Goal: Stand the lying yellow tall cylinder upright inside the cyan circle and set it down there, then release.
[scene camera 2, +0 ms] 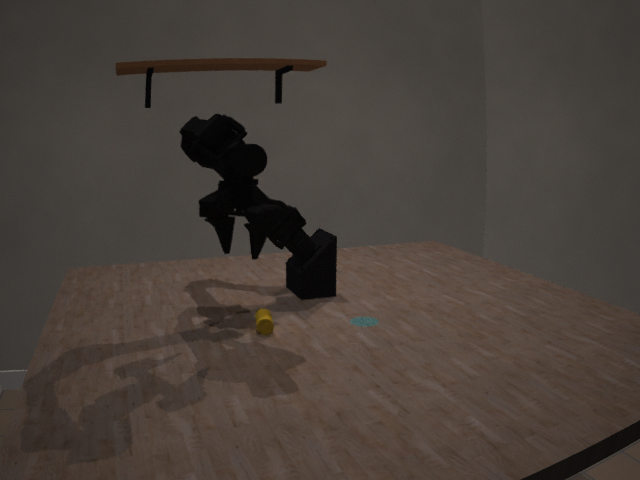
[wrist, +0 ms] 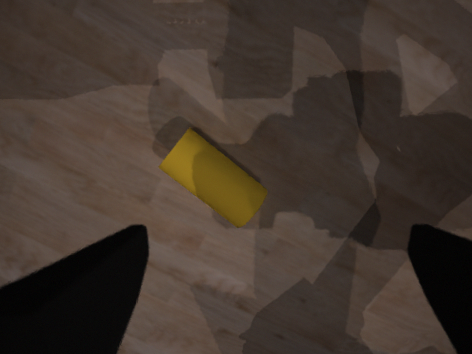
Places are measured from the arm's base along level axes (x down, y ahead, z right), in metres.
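Pixels of known places: gripper, between the fingertips: point(scene camera 2: 240, 256) point(wrist: 278, 239); arm's base, origin of its link: point(scene camera 2: 307, 252).
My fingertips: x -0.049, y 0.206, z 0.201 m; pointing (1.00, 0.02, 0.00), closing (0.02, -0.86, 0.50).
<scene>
For each thing: its top centre in the pictures, then the offset to it from my fingertips. "pt": a spot on its surface instead. Level surfaces: height alone.
- yellow cylinder, centre of its top: point(wrist: 210, 186) point(scene camera 2: 263, 313) dx +0.114, dy +0.016, dz -0.039 m
- cyan circle, a spot on its surface: point(scene camera 2: 364, 321) pt dx +0.146, dy +0.039, dz -0.244 m
- wooden table, height of its surface: dx +0.147 m
The yellow cylinder point(scene camera 2: 264, 321) point(wrist: 215, 178) lies on its side on the table. In the wrist view it lies diagonally, above and left of the midpoint between the fingertips. The cyan circle point(scene camera 2: 364, 321) is a flat disc on the table, to the right of the cylinder in the scene view; it does not show in the wrist view. My gripper point(scene camera 2: 240, 255) point(wrist: 278, 239) is open and empty, pointing down, high above the table. In the scene view its fingertips are above and a little left of the cylinder.
The arm's black base point(scene camera 2: 311, 276) stands on the wooden table point(scene camera 2: 439, 361) behind the cylinder and circle. A wooden shelf point(scene camera 2: 222, 64) hangs on the back wall, above the arm in the scene view. The arm's shadows fall around the cylinder.
</scene>
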